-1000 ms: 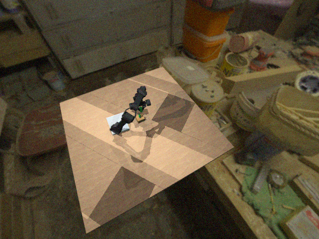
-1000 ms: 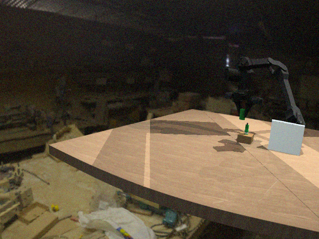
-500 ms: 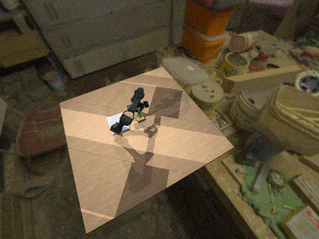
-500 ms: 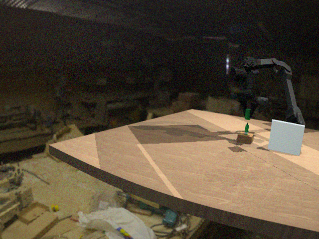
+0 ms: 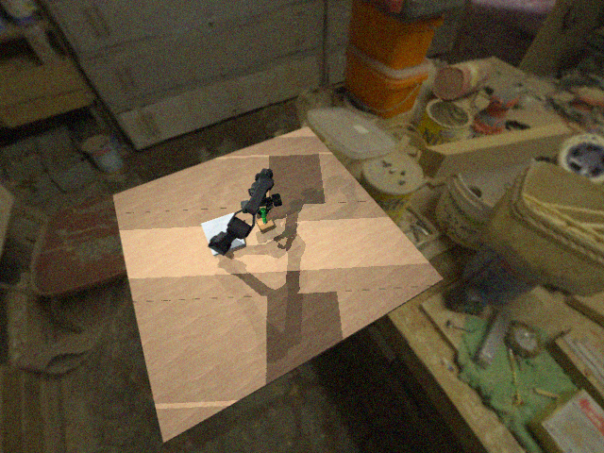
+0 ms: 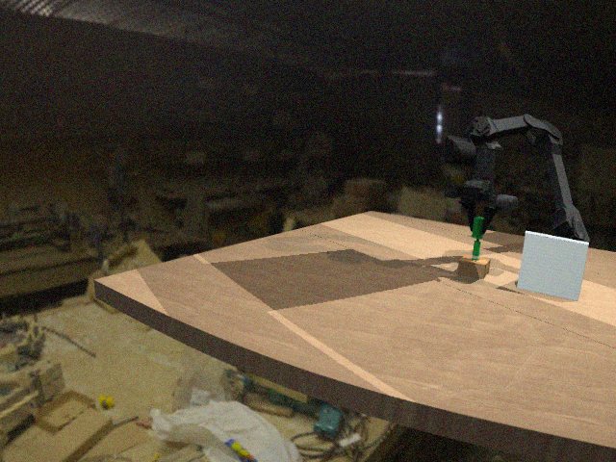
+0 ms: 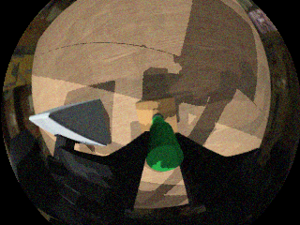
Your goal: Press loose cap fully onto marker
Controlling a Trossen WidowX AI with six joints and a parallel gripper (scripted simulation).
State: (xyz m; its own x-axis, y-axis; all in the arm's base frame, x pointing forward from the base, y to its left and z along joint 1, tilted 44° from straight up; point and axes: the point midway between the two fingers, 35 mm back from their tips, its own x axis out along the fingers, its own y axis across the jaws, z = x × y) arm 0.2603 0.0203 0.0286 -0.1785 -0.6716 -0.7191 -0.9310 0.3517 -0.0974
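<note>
Now: gripper tip 8 cm above the wooden holder block. The rest, counted from my gripper tip: green cap: 1 cm above.
</note>
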